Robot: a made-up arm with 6 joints. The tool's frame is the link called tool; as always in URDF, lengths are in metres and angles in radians. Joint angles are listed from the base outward. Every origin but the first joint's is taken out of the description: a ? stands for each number. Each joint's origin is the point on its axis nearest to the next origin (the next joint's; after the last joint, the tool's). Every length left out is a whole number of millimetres.
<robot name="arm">
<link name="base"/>
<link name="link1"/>
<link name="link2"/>
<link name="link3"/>
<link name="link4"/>
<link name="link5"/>
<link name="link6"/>
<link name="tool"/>
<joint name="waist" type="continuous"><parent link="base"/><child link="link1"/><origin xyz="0 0 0.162" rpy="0 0 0"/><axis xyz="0 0 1"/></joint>
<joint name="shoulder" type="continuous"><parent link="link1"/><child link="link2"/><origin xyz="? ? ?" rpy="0 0 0"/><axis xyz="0 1 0"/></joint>
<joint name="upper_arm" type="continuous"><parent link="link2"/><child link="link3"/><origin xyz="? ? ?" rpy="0 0 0"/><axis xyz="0 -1 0"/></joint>
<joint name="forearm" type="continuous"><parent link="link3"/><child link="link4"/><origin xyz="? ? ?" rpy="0 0 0"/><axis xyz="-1 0 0"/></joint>
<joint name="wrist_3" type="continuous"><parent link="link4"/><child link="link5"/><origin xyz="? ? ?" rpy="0 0 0"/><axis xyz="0 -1 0"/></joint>
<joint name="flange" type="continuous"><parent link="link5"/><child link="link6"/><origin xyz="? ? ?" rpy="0 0 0"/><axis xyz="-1 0 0"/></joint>
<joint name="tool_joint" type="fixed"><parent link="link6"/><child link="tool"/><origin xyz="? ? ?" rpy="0 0 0"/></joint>
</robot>
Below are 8 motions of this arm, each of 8 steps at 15 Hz.
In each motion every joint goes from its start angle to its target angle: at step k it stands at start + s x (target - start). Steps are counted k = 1, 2, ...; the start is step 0. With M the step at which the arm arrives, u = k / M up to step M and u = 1 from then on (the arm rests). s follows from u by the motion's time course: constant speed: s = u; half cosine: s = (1 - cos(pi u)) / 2; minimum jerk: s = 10 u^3 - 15 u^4 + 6 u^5.
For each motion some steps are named. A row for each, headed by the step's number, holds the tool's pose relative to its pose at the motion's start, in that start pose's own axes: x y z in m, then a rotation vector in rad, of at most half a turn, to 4 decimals.
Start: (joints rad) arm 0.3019 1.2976 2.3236 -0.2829 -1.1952 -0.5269
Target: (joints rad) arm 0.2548 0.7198 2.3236 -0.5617 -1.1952 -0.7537
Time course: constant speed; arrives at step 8
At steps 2, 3, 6, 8:
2: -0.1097 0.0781 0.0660 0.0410 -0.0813 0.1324
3: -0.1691 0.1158 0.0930 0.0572 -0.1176 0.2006
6: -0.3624 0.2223 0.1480 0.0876 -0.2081 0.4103
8: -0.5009 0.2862 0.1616 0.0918 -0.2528 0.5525

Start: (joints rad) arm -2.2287 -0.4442 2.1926 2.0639 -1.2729 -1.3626
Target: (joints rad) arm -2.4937 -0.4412 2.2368 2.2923 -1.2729 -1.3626
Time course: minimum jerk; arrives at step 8
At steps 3, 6, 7, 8:
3: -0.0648 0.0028 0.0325 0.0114 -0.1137 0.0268
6: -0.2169 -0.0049 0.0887 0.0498 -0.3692 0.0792
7: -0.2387 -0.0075 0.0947 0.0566 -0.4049 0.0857
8: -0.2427 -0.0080 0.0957 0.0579 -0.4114 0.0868

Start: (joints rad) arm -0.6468 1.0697 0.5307 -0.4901 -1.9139 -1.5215
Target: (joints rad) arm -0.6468 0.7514 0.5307 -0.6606 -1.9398 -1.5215
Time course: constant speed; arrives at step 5
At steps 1, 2, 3, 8:
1: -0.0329 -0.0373 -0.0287 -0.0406 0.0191 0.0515
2: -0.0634 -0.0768 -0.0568 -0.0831 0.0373 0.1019
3: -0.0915 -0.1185 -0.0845 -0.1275 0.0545 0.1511
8: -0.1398 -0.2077 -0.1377 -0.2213 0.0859 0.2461

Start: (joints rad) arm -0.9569 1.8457 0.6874 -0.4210 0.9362 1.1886
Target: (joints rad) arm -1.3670 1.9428 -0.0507 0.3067 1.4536 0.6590
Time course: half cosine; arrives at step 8
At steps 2, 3, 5, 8:
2: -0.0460 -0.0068 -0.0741 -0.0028 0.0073 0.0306
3: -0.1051 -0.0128 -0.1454 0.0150 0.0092 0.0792
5: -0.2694 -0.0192 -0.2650 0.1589 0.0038 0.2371
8: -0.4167 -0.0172 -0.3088 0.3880 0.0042 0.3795

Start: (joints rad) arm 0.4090 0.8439 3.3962 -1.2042 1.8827 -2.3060
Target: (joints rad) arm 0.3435 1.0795 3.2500 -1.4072 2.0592 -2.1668
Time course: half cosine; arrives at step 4
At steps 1, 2, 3, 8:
1: -0.0068 0.0418 -0.0002 -0.0753 -0.0058 0.0041
2: -0.0158 0.1443 -0.0079 -0.2603 -0.0085 0.0131
3: -0.0143 0.2476 -0.0261 -0.4486 0.0050 0.0214
8: -0.0105 0.2901 -0.0366 -0.5271 0.0155 0.0248

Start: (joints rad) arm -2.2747 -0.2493 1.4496 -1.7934 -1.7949 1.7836
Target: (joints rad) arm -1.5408 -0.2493 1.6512 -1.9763 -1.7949 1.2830
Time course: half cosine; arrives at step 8
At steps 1, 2, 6, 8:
1: 0.0009 -0.0029 0.0056 0.0033 -0.0309 -0.0083
2: 0.0019 -0.0109 0.0223 0.0122 -0.1194 -0.0294
6: -0.0538 -0.0377 0.1366 0.0434 -0.7006 -0.0777
8: -0.0783 -0.0363 0.1566 0.0408 -0.8190 -0.0690

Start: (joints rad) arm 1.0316 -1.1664 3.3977 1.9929 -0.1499 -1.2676
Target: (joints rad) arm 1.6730 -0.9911 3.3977 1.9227 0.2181 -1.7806
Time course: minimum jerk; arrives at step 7
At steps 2, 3, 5, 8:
2: -0.0036 -0.0214 -0.0405 -0.0102 0.0052 0.0531
3: -0.0098 -0.0633 -0.0991 -0.0236 0.0320 0.1308
5: -0.0276 -0.1884 -0.2025 -0.0402 0.1618 0.2637
8: -0.0344 -0.2329 -0.2249 -0.0413 0.2160 0.2891

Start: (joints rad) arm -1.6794 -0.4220 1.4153 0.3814 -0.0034 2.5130
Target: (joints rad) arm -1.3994 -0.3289 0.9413 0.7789 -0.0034 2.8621
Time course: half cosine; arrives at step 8
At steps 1, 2, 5, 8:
1: 0.0012 0.0071 0.0134 -0.0181 -0.0204 0.0076
2: 0.0035 0.0258 0.0525 -0.0694 -0.0797 0.0249
5: -0.0099 0.0806 0.2603 -0.3158 -0.3919 0.0097
8: -0.0361 0.0806 0.3801 -0.4441 -0.5609 -0.0757

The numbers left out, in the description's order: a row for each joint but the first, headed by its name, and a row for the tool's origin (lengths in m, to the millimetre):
shoulder: 0 0 0
upper_arm: 0 0 0.531
forearm: 0.634 0 0
wrist_3: 0 -0.177 0
flange: 0 0 0
tool: 0 0 0

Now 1 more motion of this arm.
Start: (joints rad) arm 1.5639 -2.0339 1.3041 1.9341 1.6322 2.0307
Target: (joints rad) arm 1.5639 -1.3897 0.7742 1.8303 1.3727 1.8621
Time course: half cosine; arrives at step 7
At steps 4, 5, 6, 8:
4: 0.2269 -0.2915 0.5506 0.7812 0.0772 -0.0557
5: 0.2990 -0.4555 0.6752 1.0406 0.0759 -0.0835
6: 0.3452 -0.5828 0.7399 1.2201 0.0668 -0.1065
8: 0.3607 -0.6303 0.7585 1.2840 0.0619 -0.1156

